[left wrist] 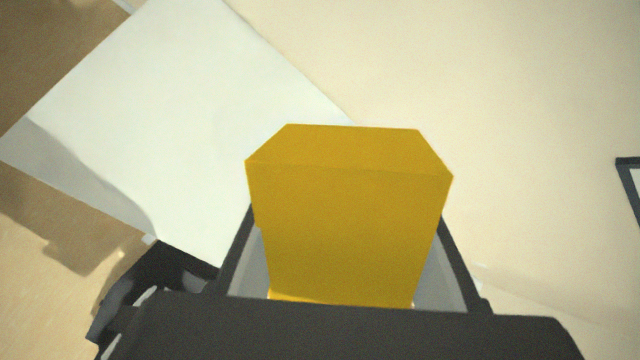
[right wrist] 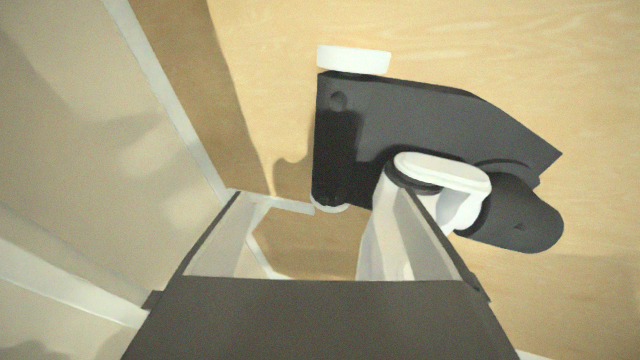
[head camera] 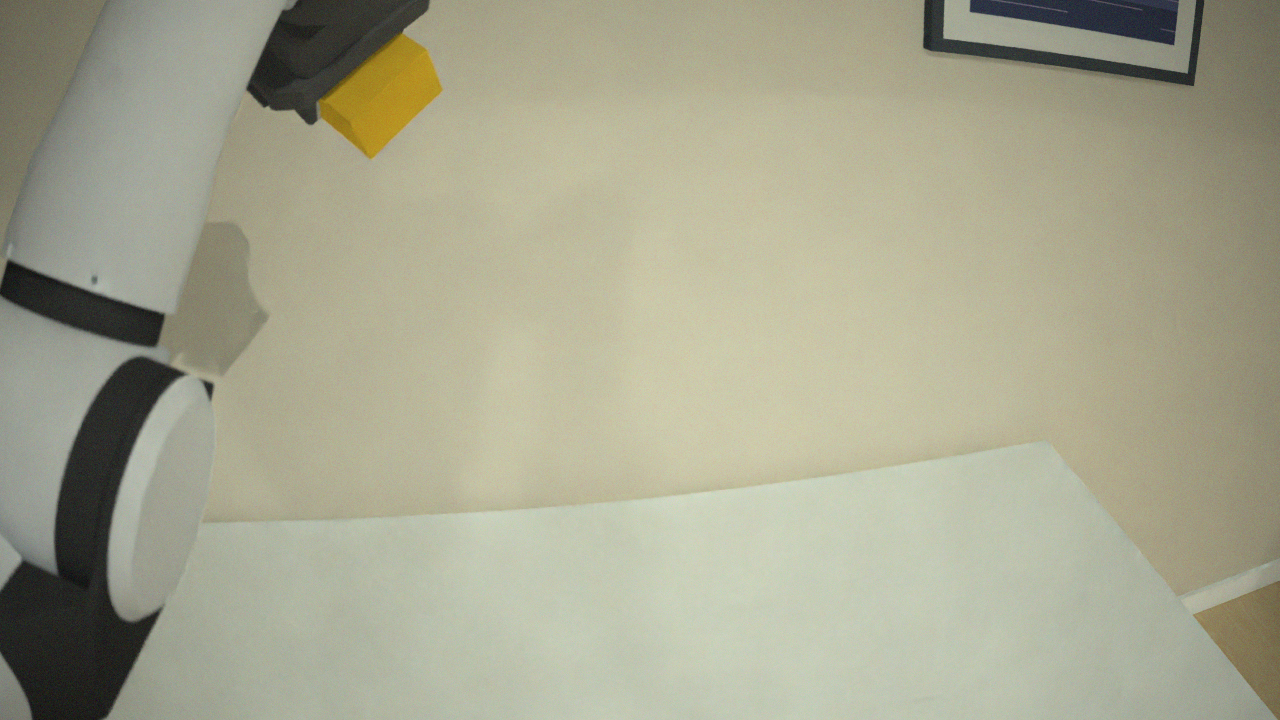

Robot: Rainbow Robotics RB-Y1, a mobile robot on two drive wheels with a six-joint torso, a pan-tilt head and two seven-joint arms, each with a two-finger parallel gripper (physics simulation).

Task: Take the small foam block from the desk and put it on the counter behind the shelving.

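Places are measured from the robot's base along level axes (x back, y right, z up), in metres.
Where they show: left gripper, fingertip midpoint: (left wrist: pixel 341 189) (head camera: pixel 346 78); right gripper, fingertip midpoint: (right wrist: pixel 321 199).
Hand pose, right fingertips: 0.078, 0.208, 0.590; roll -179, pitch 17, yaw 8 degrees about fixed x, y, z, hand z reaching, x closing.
After its pixels a point has its place, as x, y, z.
The small foam block, a yellow block (head camera: pixel 384 94) @[-0.347, -0.150, 1.432] (left wrist: pixel 345 240) @[-0.378, -0.192, 1.467], is held between the fingers of my left gripper (head camera: pixel 365 82) @[-0.402, -0.191, 1.435] (left wrist: pixel 341 189) @[-0.402, -0.191, 1.435], at the upper left of the head view. It is in the air, seen against the beige wall. A pale counter top (head camera: pixel 680 608) @[-0.700, 0.044, 0.720] (left wrist: pixel 175 100) @[-0.469, -0.498, 0.720] spans the lower part of the head view and shows beyond the block at the upper left of the left wrist view; the block is apart from it. My right gripper (right wrist: pixel 321 199) @[0.078, 0.208, 0.590] is open and empty, with its fingers wide apart. The desk and the shelving do not show.
The beige wall (head camera: pixel 680 268) @[-0.972, 0.046, 1.059] (left wrist: pixel 500 90) @[-0.977, 0.074, 1.236] (right wrist: pixel 90 125) @[-0.963, -0.005, 0.381] rises along the counter's far edge. A framed picture (head camera: pixel 1060 60) @[-1.049, 0.612, 1.384] hangs at the upper right of the head view. The right wrist view shows the robot's dark base (right wrist: pixel 415 110) @[0.195, 0.176, 0.169] on the wooden floor (right wrist: pixel 565 60) @[0.529, 0.324, 0.000], near a white baseboard (right wrist: pixel 167 102) @[-0.951, 0.003, 0.061].
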